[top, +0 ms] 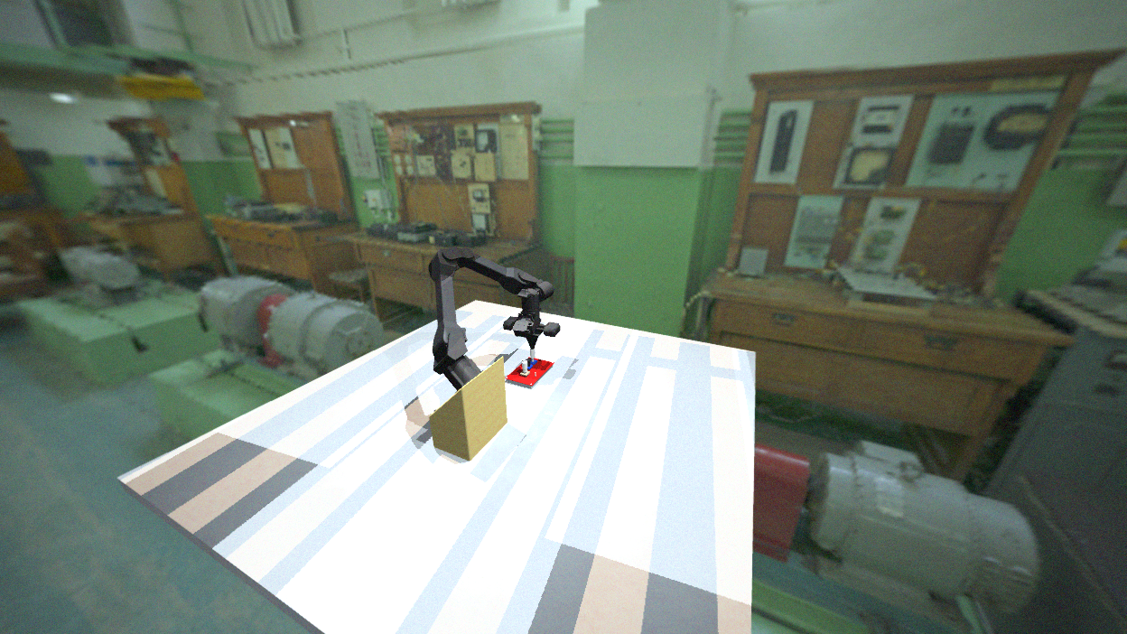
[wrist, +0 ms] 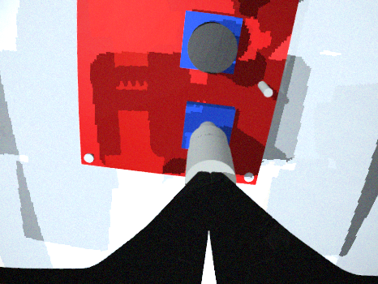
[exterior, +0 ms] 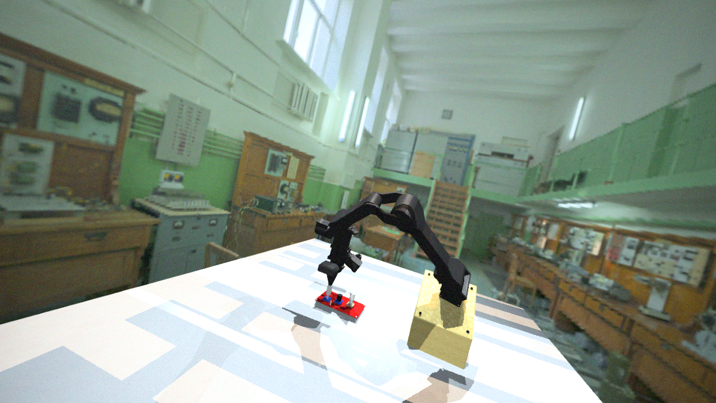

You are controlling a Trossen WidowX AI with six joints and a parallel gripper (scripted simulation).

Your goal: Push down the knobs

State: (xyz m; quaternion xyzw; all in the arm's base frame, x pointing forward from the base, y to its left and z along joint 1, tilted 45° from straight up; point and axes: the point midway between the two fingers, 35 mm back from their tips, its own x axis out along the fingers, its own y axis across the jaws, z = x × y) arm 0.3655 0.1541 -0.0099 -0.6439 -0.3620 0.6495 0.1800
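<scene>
The beige component is 8 cm behind my gripper tip, 3 cm to the right of it and 3 cm below it.
</scene>
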